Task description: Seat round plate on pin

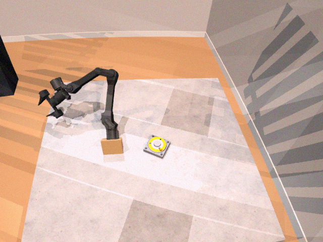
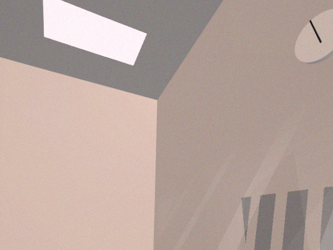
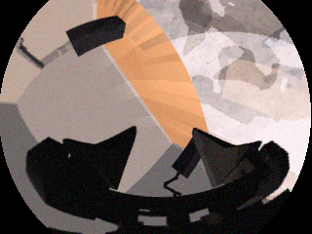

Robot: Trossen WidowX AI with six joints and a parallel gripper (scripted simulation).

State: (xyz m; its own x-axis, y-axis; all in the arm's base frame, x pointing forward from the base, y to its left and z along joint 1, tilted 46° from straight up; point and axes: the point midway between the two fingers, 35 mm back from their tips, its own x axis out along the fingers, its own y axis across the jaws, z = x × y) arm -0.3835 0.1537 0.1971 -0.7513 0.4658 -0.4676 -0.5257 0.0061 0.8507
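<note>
Right now my gripper tip is 660 mm short of the grey square base, 290 mm to the left of it and 120 mm above it.
</note>
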